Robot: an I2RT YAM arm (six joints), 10 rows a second.
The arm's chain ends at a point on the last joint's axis. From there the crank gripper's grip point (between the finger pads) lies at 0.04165 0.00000 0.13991 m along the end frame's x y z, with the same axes.
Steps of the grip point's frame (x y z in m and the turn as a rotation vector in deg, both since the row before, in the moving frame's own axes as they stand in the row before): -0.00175, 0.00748, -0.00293, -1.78, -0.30, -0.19; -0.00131, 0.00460, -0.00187, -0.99, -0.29, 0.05; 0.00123, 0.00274, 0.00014, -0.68, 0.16, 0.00; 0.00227, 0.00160, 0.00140, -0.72, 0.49, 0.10; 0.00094, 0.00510, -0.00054, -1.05, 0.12, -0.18; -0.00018, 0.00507, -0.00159, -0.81, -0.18, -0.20; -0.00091, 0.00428, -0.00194, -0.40, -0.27, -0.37
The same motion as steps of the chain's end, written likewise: -0.00102, 0.00327, -0.00308, -1.78, -0.30, -0.19; -0.00060, 0.00214, -0.00206, -0.99, -0.29, 0.05; 0.00084, 0.00108, 0.00027, -0.68, 0.16, 0.00; 0.00108, -0.00023, 0.00177, -0.72, 0.49, 0.10; 0.00064, 0.00267, -0.00043, -1.05, 0.12, -0.18; 0.00026, 0.00324, -0.00171, -0.81, -0.18, -0.20; -0.00025, 0.00357, -0.00213, -0.40, -0.27, -0.37
